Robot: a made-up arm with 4 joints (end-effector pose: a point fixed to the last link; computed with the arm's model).
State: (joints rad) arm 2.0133 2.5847 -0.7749 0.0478
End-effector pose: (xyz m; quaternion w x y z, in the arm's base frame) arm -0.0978 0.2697 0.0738 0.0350 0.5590 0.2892 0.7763
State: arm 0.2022 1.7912 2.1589 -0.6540
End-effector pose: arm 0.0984 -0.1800 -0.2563 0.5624 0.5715 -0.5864 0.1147
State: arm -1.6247 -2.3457 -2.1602 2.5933
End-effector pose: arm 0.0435 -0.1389 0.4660 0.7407 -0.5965 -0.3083 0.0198
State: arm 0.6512 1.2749 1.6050 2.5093
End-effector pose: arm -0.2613 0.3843 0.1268 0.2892 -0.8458 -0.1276 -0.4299
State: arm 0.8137 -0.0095 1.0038 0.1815
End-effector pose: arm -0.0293 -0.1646 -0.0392 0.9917 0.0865 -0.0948 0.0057
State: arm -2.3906 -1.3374 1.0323 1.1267
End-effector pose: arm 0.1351 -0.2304 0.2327 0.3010 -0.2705 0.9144 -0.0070
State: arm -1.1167 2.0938 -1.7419 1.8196
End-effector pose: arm 0.1269 -0.2765 0.0141 0.9689 -0.1505 0.1908 -0.0465
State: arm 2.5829 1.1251 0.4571 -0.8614
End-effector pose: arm 0.0868 -0.0455 -0.1153 0.5962 0.3123 0.6603 0.3332
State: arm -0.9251 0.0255 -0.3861 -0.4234
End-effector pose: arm 0.0635 -0.0934 0.2507 0.9407 -0.2101 -0.2624 -0.0461
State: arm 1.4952 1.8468 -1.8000 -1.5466
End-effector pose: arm -0.2869 0.3615 0.3079 0.1177 0.0543 0.1204 -0.9842
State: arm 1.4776 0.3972 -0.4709 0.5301
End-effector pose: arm -0.2048 -0.1165 -0.1112 0.5066 0.2361 0.8280 -0.0457
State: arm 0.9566 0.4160 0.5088 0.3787
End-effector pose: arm -0.0073 -0.1110 -0.1789 0.9110 0.3152 0.2423 0.1099
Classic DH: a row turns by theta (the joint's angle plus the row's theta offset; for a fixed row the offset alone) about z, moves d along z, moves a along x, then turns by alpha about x. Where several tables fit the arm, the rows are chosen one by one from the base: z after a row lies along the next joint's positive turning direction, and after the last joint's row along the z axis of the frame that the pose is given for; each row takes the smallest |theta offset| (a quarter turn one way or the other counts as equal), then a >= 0, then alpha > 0; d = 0 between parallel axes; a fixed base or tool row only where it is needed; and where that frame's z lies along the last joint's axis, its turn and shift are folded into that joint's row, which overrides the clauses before.
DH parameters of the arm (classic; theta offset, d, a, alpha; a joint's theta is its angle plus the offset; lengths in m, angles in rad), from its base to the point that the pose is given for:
base (fixed): 0 0.048 0 -1.5708
joint 1: 0 0.034 0.03 1.5708
joint 2: 0 -0.142 0.038 1.5708
joint 3: 1.5708 -0.146 0.042 1.5708
joint 4: 1.5708 0.039 0.337 1.5708
tool (fixed): 1.5708 0.072 0 0

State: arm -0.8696 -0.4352 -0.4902 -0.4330
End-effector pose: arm 0.0498 -0.1635 0.1986 0.9657 -0.0734 -0.1438 -0.2035
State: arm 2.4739 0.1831 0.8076 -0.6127
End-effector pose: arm 0.1338 -0.0798 0.0390 0.6661 -0.1150 0.7046 0.2162
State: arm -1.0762 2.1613 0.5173 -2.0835
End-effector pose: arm -0.2348 -0.2379 -0.0958 0.0440 0.4069 0.9020 -0.1374
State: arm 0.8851 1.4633 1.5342 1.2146
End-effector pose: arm -0.0237 0.3162 -0.1001 0.2225 0.9157 -0.0601 0.3293
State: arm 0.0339 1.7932 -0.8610 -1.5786
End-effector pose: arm -0.2598 0.3272 0.1319 0.1736 -0.6206 -0.3176 0.6956
